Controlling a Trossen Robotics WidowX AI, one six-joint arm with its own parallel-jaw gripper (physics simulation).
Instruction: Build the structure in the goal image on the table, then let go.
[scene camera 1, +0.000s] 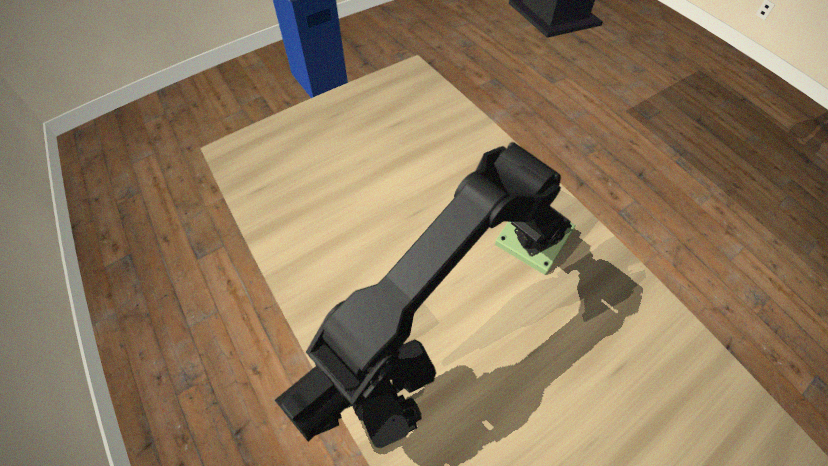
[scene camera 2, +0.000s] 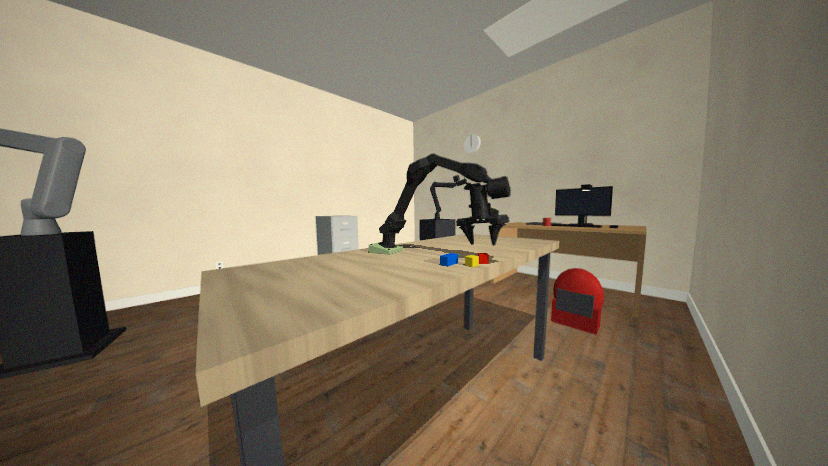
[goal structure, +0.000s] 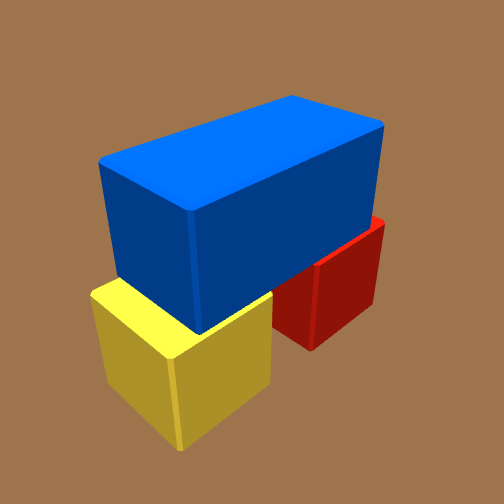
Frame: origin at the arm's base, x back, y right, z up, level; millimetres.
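Where they show: gripper, between the fingertips: (scene camera 2: 482, 245); arm's base, origin of its link: (scene camera 1: 535, 236) (scene camera 2: 387, 245).
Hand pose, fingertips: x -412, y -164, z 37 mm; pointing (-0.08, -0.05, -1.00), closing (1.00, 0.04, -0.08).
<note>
Each offset is from my fingertips to the top centre of the thing. Level surfaces: height alone.
In the scene camera 2 view, a blue block @[dx +56, dy +108, dz -31 mm] (scene camera 2: 448, 259) lies on the table @[dz -64 mm] (scene camera 2: 324, 289). A yellow block @[dx -7, dy +63, dz -31 mm] (scene camera 2: 471, 261) lies to its right. A red block @[dx -3, dy +0, dz -31 mm] (scene camera 2: 483, 258) shows just right of and partly behind the yellow one; whether these two touch cannot be told. My gripper (scene camera 2: 482, 241) points down above the table, over the red and yellow blocks in this view. Its fingers are wide open and empty. In the scene camera 1 view the blocks do not show, and the arm hides the fingers.
My arm's green base plate (scene camera 1: 524, 256) (scene camera 2: 385, 248) is on the table (scene camera 1: 324, 144). A blue cabinet (scene camera 1: 315, 52) stands past the table's far end. A desk with a monitor (scene camera 2: 583, 201), a red rounded object (scene camera 2: 577, 301) and a grey robot arm (scene camera 2: 57, 179) stand away from the table.
</note>
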